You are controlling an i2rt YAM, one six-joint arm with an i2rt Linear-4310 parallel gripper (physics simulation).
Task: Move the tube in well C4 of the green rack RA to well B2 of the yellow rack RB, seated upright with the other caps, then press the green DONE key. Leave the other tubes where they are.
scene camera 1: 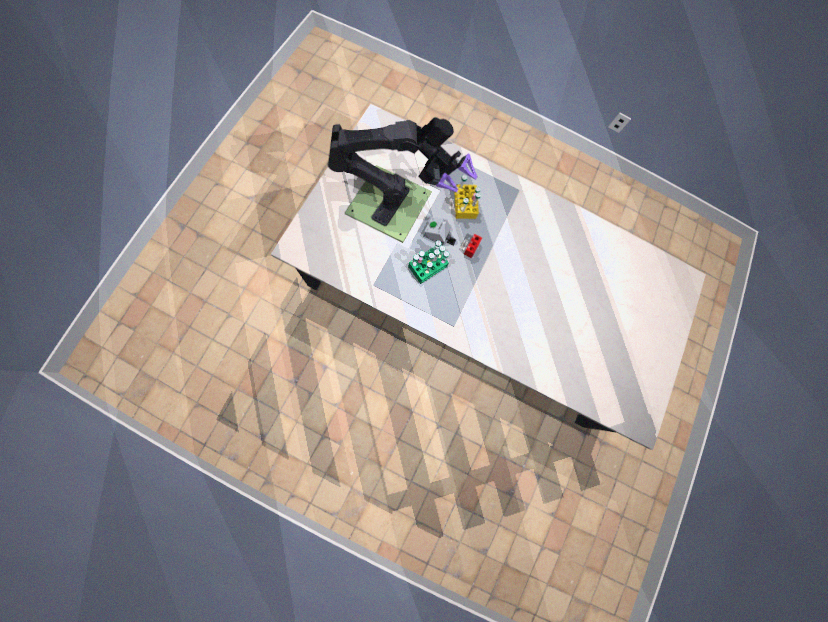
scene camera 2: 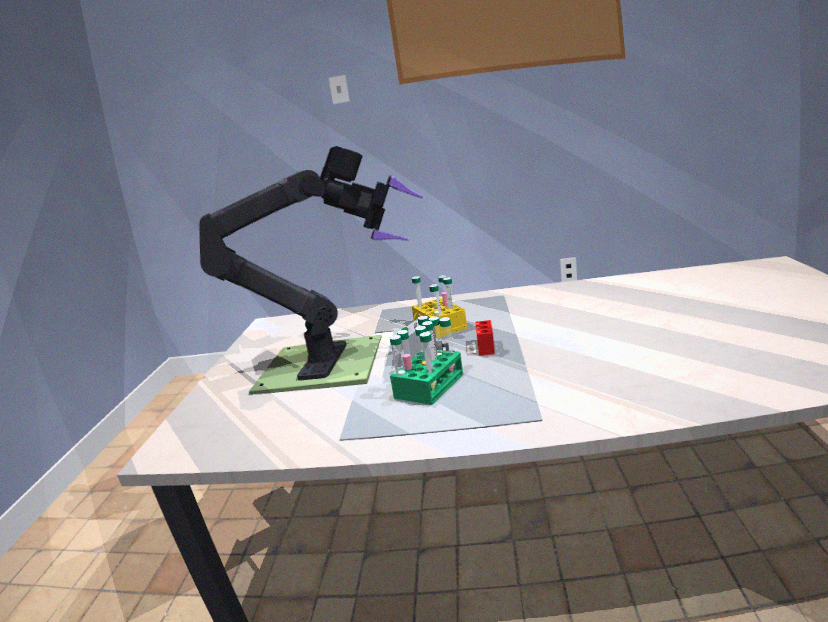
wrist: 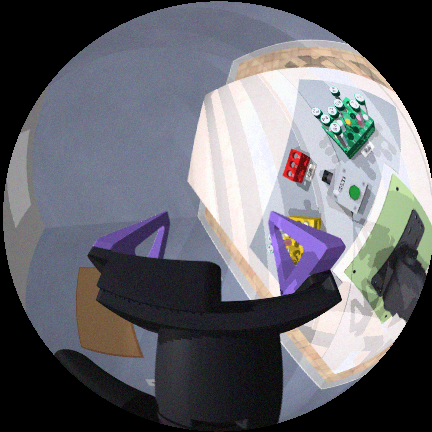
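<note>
The green rack RA stands on the grey mat and holds several upright tubes with green-rimmed white caps. Which one is in C4 is too small to tell. The yellow rack RB stands at the mat's far end with several capped tubes; my right finger partly hides it in the wrist view. The green DONE key sits on a grey box between the racks. My gripper is open and empty, high above the table near the yellow rack.
A red rack stands on the mat beside the grey box. A small black block is near that box. The arm stands on a light-green base plate beside the mat.
</note>
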